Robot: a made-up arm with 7 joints. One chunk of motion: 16 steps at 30 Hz.
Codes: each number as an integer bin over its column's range. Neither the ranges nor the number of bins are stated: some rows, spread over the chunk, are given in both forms.
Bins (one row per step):
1: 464 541 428 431 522 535 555
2: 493 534 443 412 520 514 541
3: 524 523 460 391 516 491 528
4: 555 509 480 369 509 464 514
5: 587 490 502 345 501 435 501
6: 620 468 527 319 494 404 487
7: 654 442 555 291 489 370 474
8: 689 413 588 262 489 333 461
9: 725 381 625 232 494 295 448
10: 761 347 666 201 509 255 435
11: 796 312 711 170 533 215 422
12: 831 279 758 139 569 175 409
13: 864 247 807 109 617 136 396
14: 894 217 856 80 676 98 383
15: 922 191 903 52 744 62 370
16: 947 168 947 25 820 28 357
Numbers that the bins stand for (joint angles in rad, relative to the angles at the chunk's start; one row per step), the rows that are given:
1: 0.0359 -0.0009 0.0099 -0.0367 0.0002 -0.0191 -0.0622
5: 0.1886 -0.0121 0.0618 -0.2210 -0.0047 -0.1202 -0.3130
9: 0.3599 -0.0361 0.1479 -0.4630 -0.0063 -0.2618 -0.5592
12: 0.4915 -0.0586 0.2411 -0.6622 0.0110 -0.3831 -0.7403
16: 0.6355 -0.0830 0.3736 -0.9064 0.0688 -0.5317 -0.9819
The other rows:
2: 0.0719 -0.0024 0.0204 -0.0774 -0.0003 -0.0403 -0.1272
3: 0.1104 -0.0048 0.0323 -0.1224 -0.0012 -0.0636 -0.1876
4: 0.1489 -0.0079 0.0463 -0.1695 -0.0028 -0.0909 -0.2527
6: 0.2296 -0.0169 0.0793 -0.2767 -0.0063 -0.1516 -0.3781
7: 0.2718 -0.0227 0.0989 -0.3366 -0.0074 -0.1859 -0.4384
8: 0.3152 -0.0290 0.1220 -0.3988 -0.0074 -0.2233 -0.4988
10: 0.4046 -0.0436 0.1767 -0.5294 -0.0028 -0.3022 -0.6196
11: 0.4480 -0.0513 0.2082 -0.5958 0.0027 -0.3426 -0.6800
13: 0.5324 -0.0656 0.2755 -0.7265 0.0221 -0.4225 -0.8007
14: 0.5697 -0.0722 0.3098 -0.7886 0.0356 -0.4609 -0.8611
15: 0.6044 -0.0779 0.3427 -0.8486 0.0513 -0.4973 -0.9215

